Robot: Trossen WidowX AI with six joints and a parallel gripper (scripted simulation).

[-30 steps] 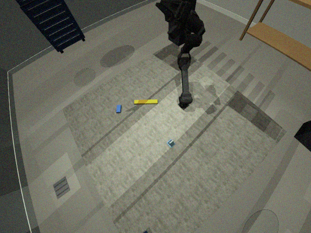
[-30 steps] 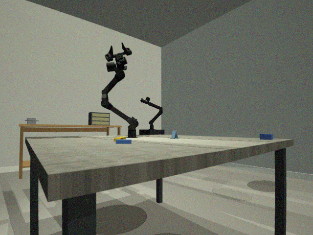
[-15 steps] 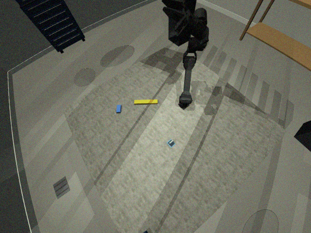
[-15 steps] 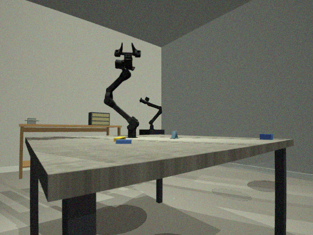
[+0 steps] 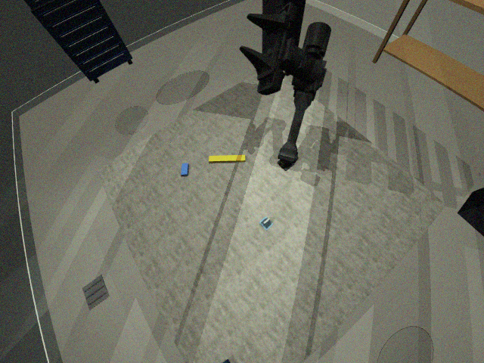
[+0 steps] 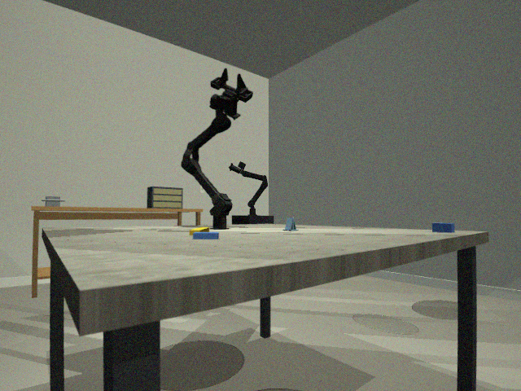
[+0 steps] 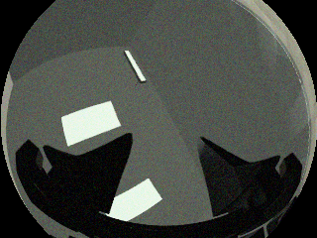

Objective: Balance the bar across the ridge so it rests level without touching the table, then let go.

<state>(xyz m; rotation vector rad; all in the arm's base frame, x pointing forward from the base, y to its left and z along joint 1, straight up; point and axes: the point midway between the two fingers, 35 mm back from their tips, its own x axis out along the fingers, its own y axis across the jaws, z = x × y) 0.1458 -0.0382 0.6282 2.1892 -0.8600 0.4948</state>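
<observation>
Right now my gripper tip is 640 mm above the yellow bar, 160 mm to the left of it and 50 mm short of it. From my gripper tip the other things lie so: flat blue block 640 mm below, 260 mm ahead, 240 mm to the right.
</observation>
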